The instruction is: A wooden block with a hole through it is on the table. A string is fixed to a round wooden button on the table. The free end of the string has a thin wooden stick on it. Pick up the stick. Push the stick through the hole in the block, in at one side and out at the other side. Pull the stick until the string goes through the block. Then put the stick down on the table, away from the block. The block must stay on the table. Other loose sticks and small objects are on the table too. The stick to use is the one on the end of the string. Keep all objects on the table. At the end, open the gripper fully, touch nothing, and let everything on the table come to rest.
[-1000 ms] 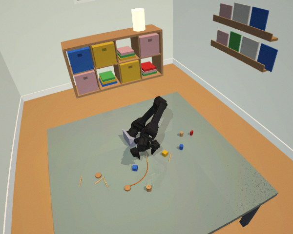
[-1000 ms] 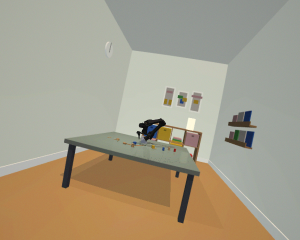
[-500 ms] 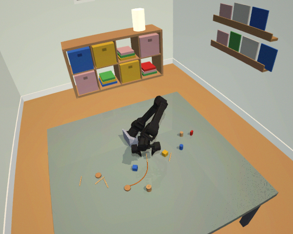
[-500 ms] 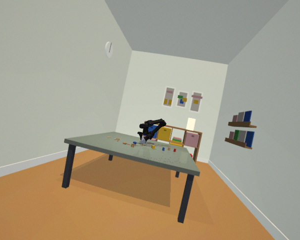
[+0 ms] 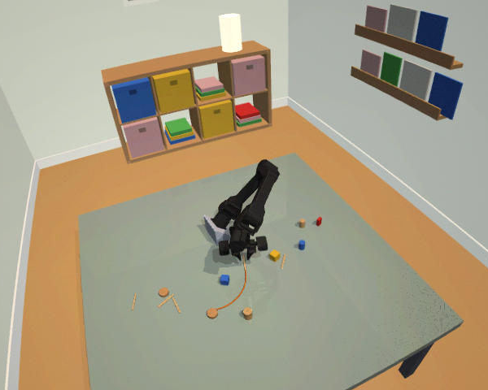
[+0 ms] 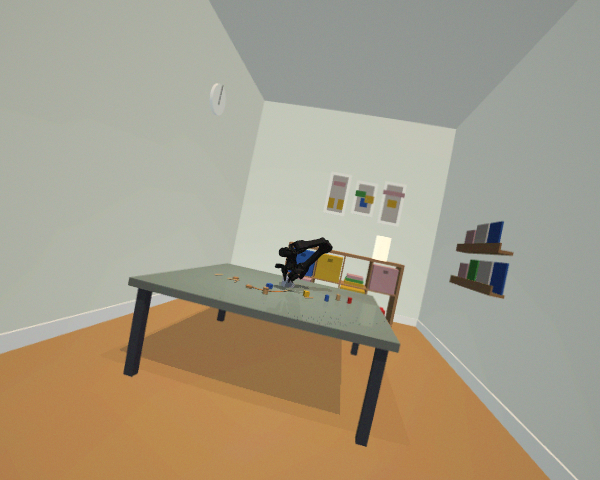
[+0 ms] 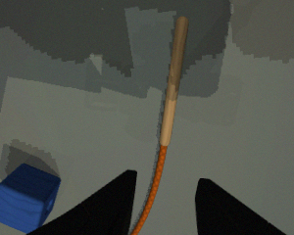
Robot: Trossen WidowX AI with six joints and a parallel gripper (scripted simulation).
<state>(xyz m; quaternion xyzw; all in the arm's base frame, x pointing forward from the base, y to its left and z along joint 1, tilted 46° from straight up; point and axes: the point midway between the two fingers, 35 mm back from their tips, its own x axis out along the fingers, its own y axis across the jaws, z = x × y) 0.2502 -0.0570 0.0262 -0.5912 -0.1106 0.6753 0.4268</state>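
Right now the thin wooden stick is 60 mm below my gripper tip, 10 mm to the left of it and 10 mm behind it. From my gripper tip the other things lie so: blue cube (100 mm to the right, 50 mm below, 10 mm ahead); then yellow cube (140 mm to the left, 40 mm below, 20 mm ahead); then round wooden button (220 mm to the right, 110 mm ahead, 50 mm below).
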